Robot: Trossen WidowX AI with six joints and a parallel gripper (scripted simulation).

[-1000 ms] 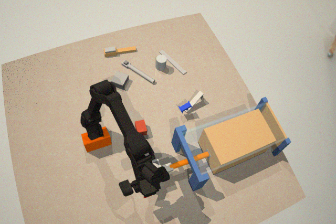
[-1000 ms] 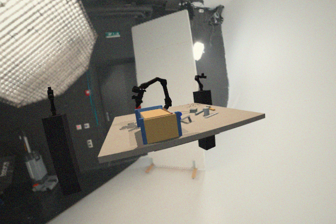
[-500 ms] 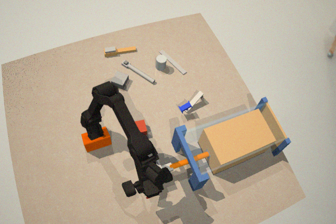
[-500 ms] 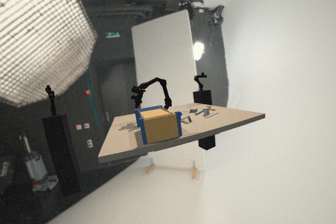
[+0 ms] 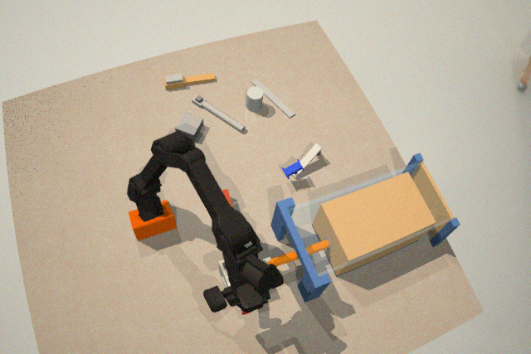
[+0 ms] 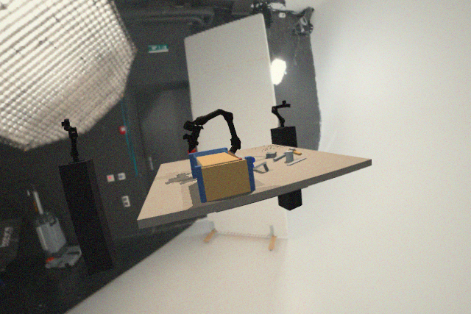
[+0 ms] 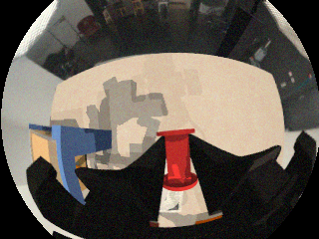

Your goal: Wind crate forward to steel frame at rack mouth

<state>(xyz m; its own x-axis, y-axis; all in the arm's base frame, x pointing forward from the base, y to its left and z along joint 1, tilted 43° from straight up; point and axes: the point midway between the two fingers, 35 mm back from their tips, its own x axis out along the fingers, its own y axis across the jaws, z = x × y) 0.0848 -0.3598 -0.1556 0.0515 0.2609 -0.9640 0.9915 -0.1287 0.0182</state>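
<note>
Now: the red-knobbed winch handle 50 mm to the left of my gripper tip, 40 mm below it and 20 mm ahead of it. Also, from my gripper tip: hand winch (110 mm to the left, 110 mm below, 30 mm ahead); then blue steel frame (200 mm ahead, 90 mm to the left, 40 mm below); then red knob (20 mm to the left, 10 mm below).
</note>
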